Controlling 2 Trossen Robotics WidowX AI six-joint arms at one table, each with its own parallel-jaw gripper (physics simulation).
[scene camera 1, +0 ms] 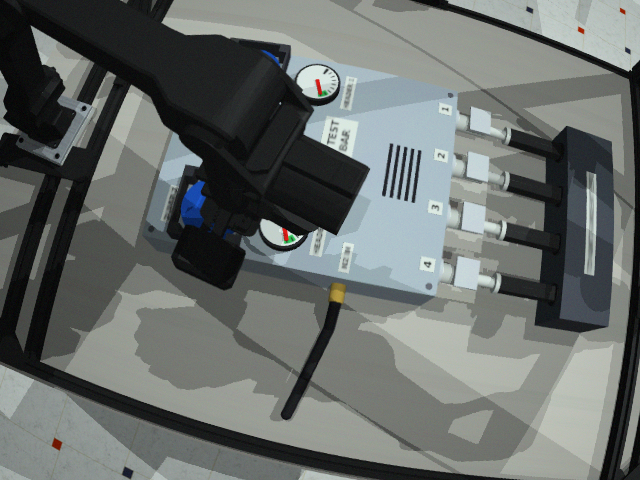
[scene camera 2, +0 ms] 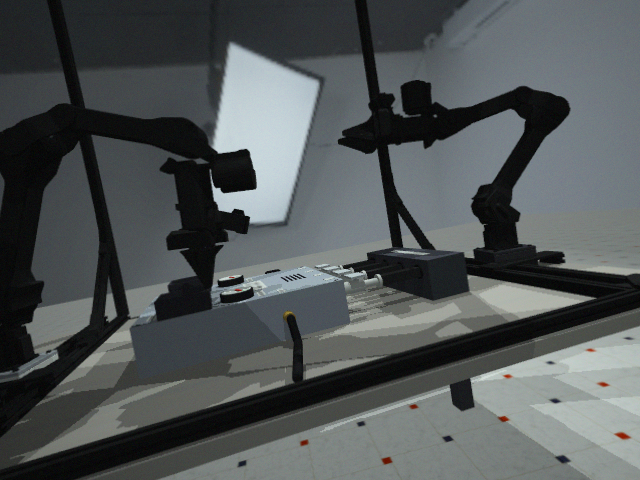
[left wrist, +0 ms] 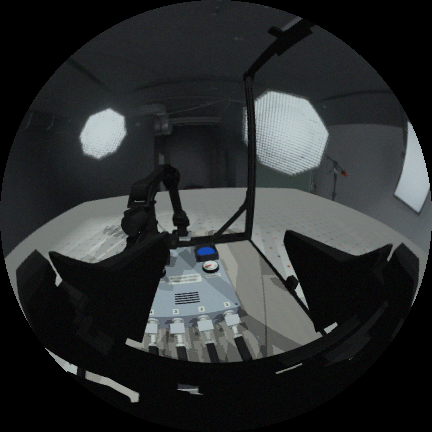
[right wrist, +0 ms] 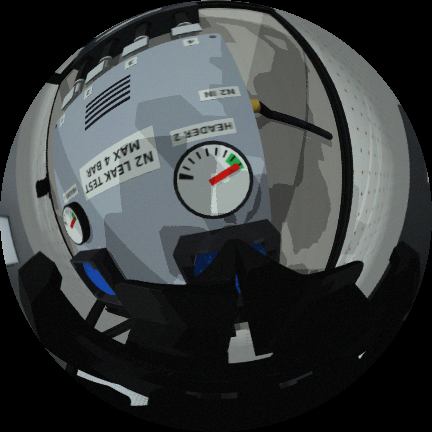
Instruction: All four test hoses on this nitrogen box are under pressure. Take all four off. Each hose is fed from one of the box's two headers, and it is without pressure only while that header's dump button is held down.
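Frame: origin at the left arm's base, x right, y ahead, z up, level; centimetres.
Seen in the pictures: left gripper, fingertip midpoint: [scene camera 2: 340, 137] [left wrist: 228, 237]; right gripper, fingertip midpoint: [scene camera 1: 242, 215] [scene camera 2: 208, 287] [right wrist: 232, 244]; left arm's base, origin of the base link: [scene camera 2: 502, 247]; right arm's base, origin of the base link: [scene camera 1: 52, 124] [scene camera 2: 7, 366] [left wrist: 182, 233].
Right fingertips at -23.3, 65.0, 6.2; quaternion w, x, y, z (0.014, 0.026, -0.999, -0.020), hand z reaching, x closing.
Pixels of each thing's top centre, then the offset from my right fingertips to it, as dx, dy, dz. "spot": a spot on its surface instead.
- hose 1, surface spot: [scene camera 1: 535, 143] spot: +28.2, -29.7, -4.5
- hose 2, surface spot: [scene camera 1: 532, 187] spot: +21.3, -31.1, -4.5
- hose 3, surface spot: [scene camera 1: 529, 237] spot: +14.4, -32.7, -4.5
- hose 4, surface spot: [scene camera 1: 524, 288] spot: +7.8, -34.3, -4.5
- blue button, middle of its top: [right wrist: 231, 272] [scene camera 1: 210, 207] -0.5, +4.1, -1.4
- header 2 gauge, surface spot: [right wrist: 200, 195] spot: +2.4, -3.1, -1.5
- header 1 gauge, surface spot: [scene camera 1: 309, 78] [right wrist: 73, 233] spot: +19.9, +1.5, -1.5
- header 1 button, middle of its top: [right wrist: 98, 278] [left wrist: 205, 251] +17.9, +8.6, -1.4
- dark block, surface spot: [scene camera 1: 566, 299] spot: +8.5, -40.3, -3.0
- black inlet hose, surface spot: [scene camera 1: 317, 356] [scene camera 2: 298, 347] spot: -9.8, -13.9, -9.6
- brass fitting, surface spot: [scene camera 1: 337, 293] spot: -2.2, -12.8, -6.1
The blue-grey box [scene camera 1: 398, 232] [scene camera 2: 237, 330] has four hoses attached at white couplings: hose 1 [scene camera 1: 535, 143], hose 2 [scene camera 1: 532, 187], hose 3 [scene camera 1: 529, 237] and hose 4 [scene camera 1: 524, 288]. My right gripper [scene camera 2: 208, 286] [right wrist: 232, 244] is shut and empty, pointing down with its tips inside the header 2 button housing, over the blue button [scene camera 1: 192, 202] [right wrist: 202, 262]; the tip contact is hidden. The header 2 gauge [right wrist: 200, 195] and header 1 gauge [scene camera 1: 309, 78] [right wrist: 74, 227] have needles at green. The header 1 button [left wrist: 205, 251] [right wrist: 98, 277] is uncovered. My left gripper [scene camera 2: 345, 137] [left wrist: 228, 237] is open, empty, high above the hose side.
A dark block [scene camera 1: 566, 299] [scene camera 2: 449, 279] holds the hoses' far ends. A black inlet hose [scene camera 1: 317, 356] [scene camera 2: 297, 351] with a brass fitting [scene camera 1: 337, 293] comes out of the box's side. Black frame rails [scene camera 2: 336, 379] edge the table. My right arm hangs over the box's button end.
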